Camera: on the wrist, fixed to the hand. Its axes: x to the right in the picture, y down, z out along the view.
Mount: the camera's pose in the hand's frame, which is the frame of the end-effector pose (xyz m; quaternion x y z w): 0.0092 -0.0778 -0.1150 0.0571 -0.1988 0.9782 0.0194
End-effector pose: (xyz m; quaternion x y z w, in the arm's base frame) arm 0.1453 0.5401 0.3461 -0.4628 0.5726 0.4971 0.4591
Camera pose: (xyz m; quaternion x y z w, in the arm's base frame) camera 0.2131 0.4191 0.3355 -0.6762 -0.4009 -0.5181 0.3371
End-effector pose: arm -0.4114 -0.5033 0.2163 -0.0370 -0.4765 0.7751 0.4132
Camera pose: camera -0.3185 -0.3997 0.2168 0.2892 0.0109 -0.4538 0.8428
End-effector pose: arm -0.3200 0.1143 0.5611 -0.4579 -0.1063 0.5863 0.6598
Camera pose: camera -0.1868 0.0755 0.5500 -0.0414 -0.3481 -0.7539 0.5557
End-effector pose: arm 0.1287 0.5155 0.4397 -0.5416 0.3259 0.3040 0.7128
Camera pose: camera 0.1799 0.3869 0.4539 -0.4094 -0.4118 -0.7922 0.1878
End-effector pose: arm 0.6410 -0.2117 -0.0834 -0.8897 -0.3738 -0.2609 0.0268
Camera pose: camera 0.5425 -0.1777 0.0088 -0.4332 0.8428 0.2194 0.2322
